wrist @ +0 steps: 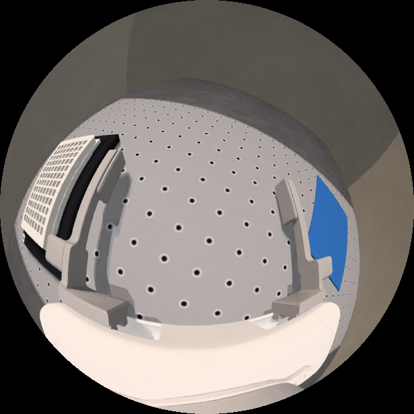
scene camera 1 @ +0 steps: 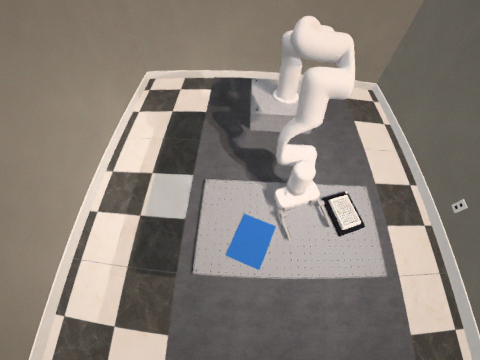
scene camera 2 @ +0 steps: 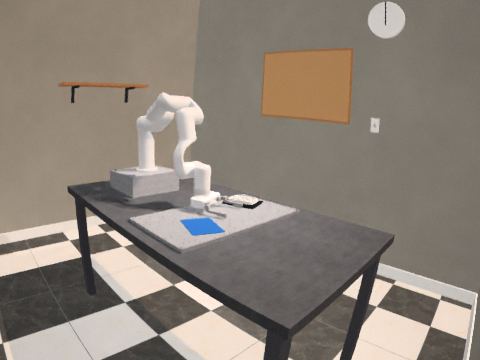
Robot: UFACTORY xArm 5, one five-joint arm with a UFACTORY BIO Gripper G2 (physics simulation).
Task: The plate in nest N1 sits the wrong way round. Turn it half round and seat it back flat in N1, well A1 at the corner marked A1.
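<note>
A white well plate sits in the black nest at the right of the pegboard. It looks flat there; which corner holds well A1, and the A1 mark, are too small to read. My gripper is wide open and empty, low over the pegboard between the nest and a blue sheet. In the wrist view its left finger stands beside the nest and hides part of the nest's near side.
The blue sheet lies flat on the pegboard, left of the gripper in the first scene view. The arm's grey base block stands at the back of the dark table.
</note>
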